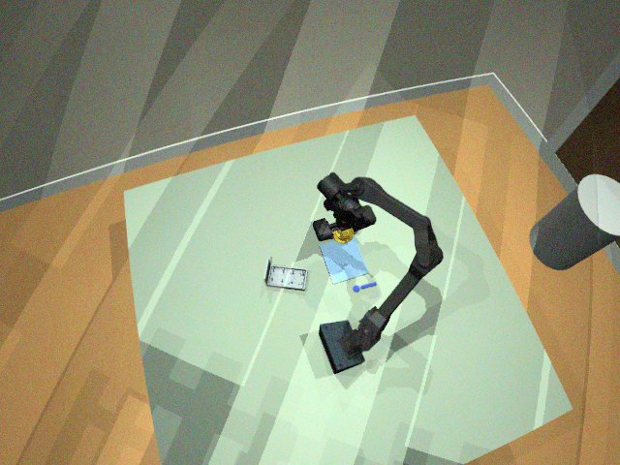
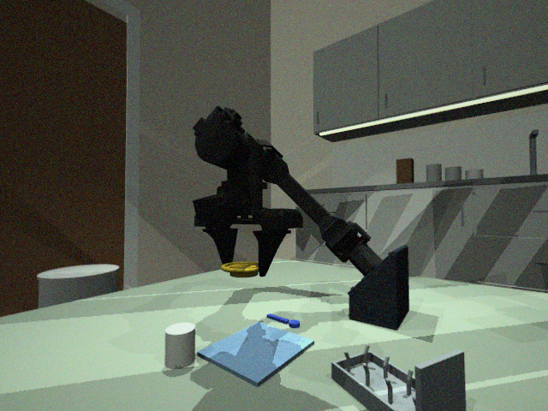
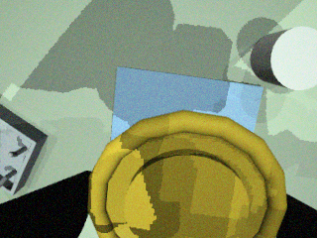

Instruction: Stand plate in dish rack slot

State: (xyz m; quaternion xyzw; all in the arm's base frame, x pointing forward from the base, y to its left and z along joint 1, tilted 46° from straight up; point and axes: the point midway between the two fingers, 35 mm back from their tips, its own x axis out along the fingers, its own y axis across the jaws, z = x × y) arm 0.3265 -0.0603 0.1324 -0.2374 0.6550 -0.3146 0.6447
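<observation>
The grey dish rack is 2 cm behind my gripper tip, 21 cm to the left of it and 11 cm below it. Round my gripper tip: yellow plate (1 cm above); then blue mat (4 cm behind, 13 cm below); then blue spoon (16 cm behind, 1 cm to the right, 13 cm below).
</observation>
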